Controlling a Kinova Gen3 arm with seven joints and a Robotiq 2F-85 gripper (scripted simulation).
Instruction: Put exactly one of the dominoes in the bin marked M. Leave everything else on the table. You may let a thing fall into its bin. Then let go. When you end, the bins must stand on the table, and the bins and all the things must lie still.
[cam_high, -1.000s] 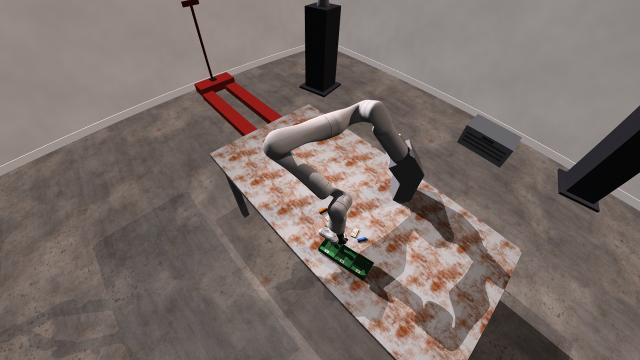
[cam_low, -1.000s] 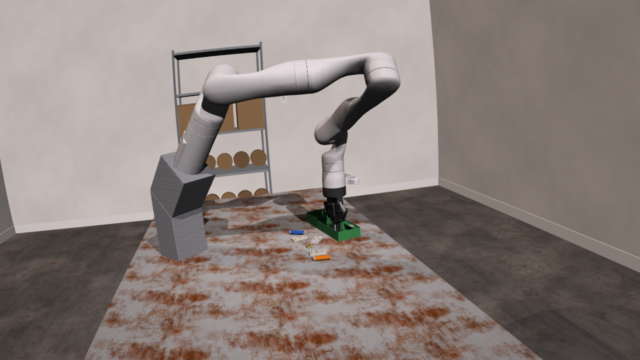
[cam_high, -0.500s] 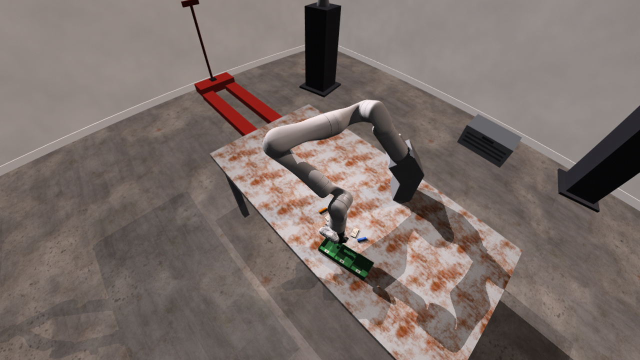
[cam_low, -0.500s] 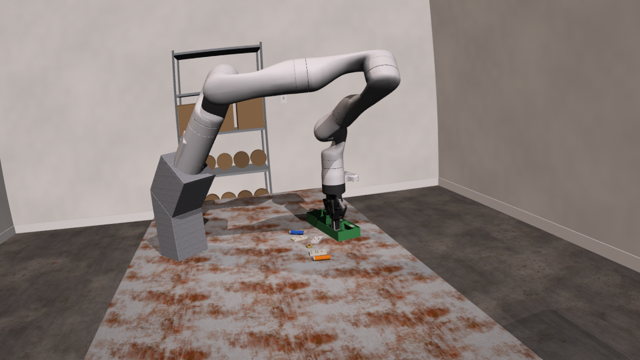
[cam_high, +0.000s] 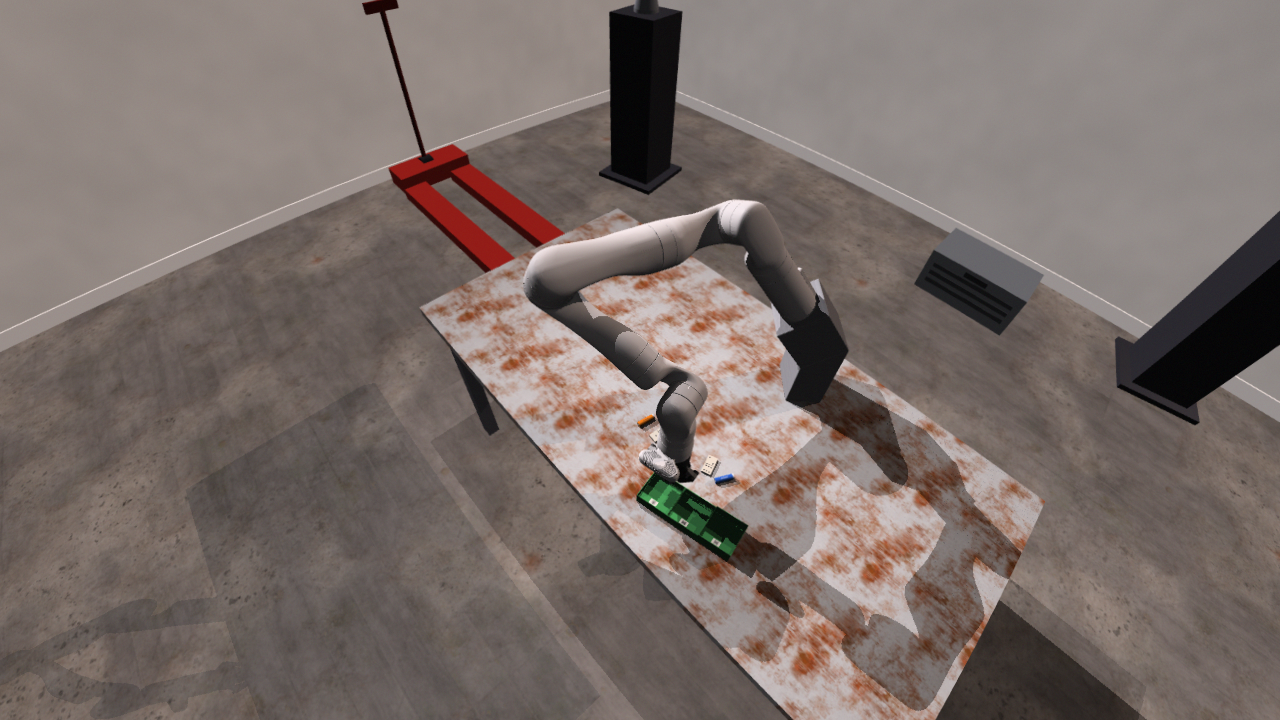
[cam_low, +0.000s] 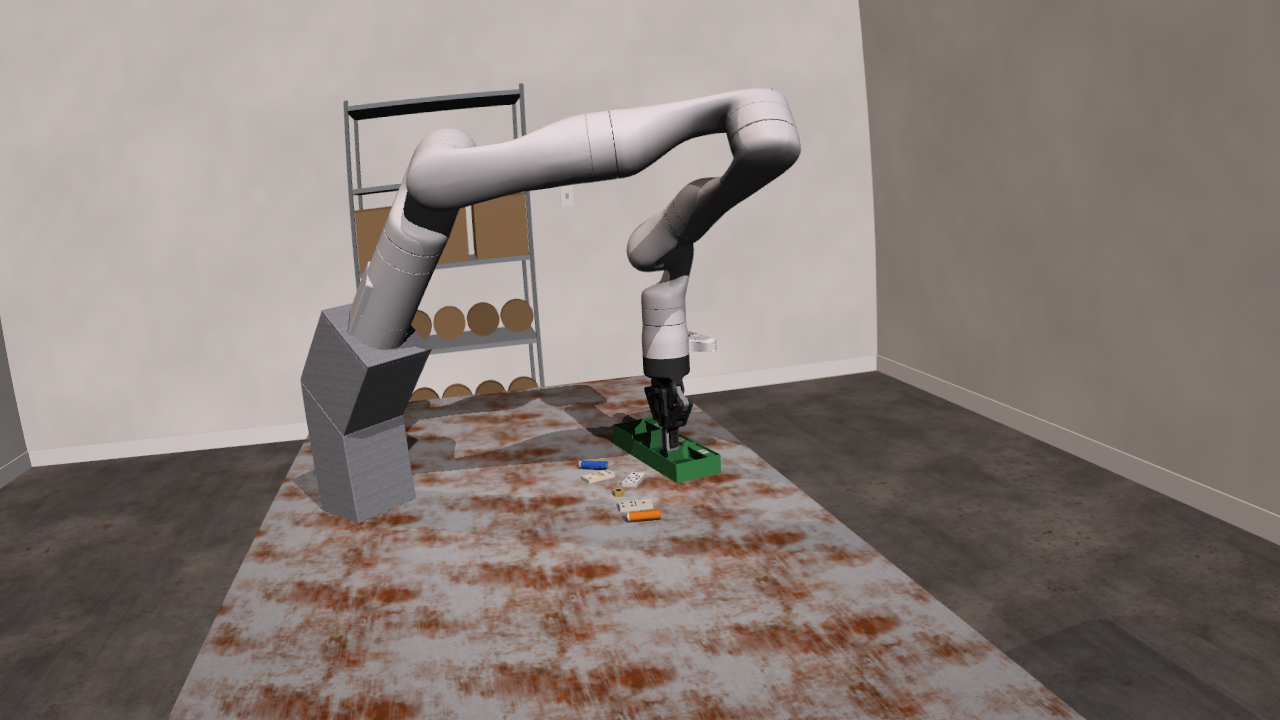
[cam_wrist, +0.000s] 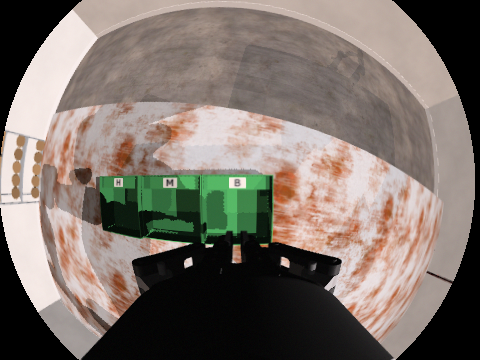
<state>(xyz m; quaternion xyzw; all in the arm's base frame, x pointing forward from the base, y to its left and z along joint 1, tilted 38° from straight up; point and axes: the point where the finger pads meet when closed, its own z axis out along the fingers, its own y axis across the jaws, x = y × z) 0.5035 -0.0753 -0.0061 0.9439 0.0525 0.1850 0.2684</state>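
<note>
Now: hand 8 cm to the right of the green bin, 5 cm above it and 3 cm short of it. From my hand the other things lie so: blue cylinder 10 cm to the left, 10 cm behind, 6 cm below; white domino 12 cm behind, 10 cm to the right, 6 cm below; yellow nut 11 cm behind, 6 cm below, 4 cm to the right.
</note>
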